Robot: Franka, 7 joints.
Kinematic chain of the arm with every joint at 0, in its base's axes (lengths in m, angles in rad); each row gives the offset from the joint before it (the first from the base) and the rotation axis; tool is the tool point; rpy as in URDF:
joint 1: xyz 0 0 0.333 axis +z
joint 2: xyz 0 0 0 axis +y
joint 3: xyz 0 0 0.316 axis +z
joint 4: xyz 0.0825 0 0 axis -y
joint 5: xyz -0.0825 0 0.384 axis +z
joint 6: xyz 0 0 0 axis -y
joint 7: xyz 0.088 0 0 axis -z
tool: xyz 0 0 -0.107 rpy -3.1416 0 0
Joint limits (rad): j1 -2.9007..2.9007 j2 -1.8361..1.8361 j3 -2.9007..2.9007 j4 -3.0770..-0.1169 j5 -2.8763..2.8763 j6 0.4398..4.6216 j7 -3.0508..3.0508
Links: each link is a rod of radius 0.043 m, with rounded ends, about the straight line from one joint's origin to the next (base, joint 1, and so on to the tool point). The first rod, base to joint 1, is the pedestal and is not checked.
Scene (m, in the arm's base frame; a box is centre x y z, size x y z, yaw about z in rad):
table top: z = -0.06
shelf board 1: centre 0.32 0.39 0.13 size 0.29 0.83 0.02 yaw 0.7
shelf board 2: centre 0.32 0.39 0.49 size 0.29 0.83 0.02 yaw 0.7
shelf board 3: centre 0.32 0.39 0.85 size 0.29 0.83 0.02 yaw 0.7
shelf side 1: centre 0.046 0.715 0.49 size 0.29 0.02 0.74 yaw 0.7
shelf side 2: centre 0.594 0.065 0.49 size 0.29 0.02 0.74 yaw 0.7
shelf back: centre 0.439 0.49 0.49 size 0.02 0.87 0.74 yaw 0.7
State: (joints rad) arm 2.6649 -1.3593 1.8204 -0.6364 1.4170 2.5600 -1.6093
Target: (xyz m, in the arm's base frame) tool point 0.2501 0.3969 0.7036
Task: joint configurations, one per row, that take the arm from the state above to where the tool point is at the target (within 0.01 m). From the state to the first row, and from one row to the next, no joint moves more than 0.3 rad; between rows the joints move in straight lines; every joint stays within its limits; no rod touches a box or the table.
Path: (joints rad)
1: 2.4726 -1.3059 1.5835 -0.8952 1.4625 2.6451 -1.6093
2: 2.2804 -1.2524 1.3466 -1.1540 1.5079 2.7303 -1.6093
3: 2.0881 -1.1990 1.1097 -1.4128 1.5534 2.8154 -1.6093
4: 1.8958 -1.1455 0.8728 -1.6716 1.5988 2.9006 -1.6093
5: 1.7036 -1.0921 0.6359 -1.9304 1.6443 2.9857 -1.6093
6: 1.5113 -1.0386 0.3990 -2.1892 1.6897 3.0709 -1.6093
7: 1.3190 -0.9852 0.1620 -2.4480 1.7352 3.1560 -1.6093
8: 1.2665 -0.6891 0.0583 -2.2369 1.6720 3.0692 -1.6093
9: 1.2140 -0.3931 -0.0455 -2.0258 1.6088 2.9824 -1.6093

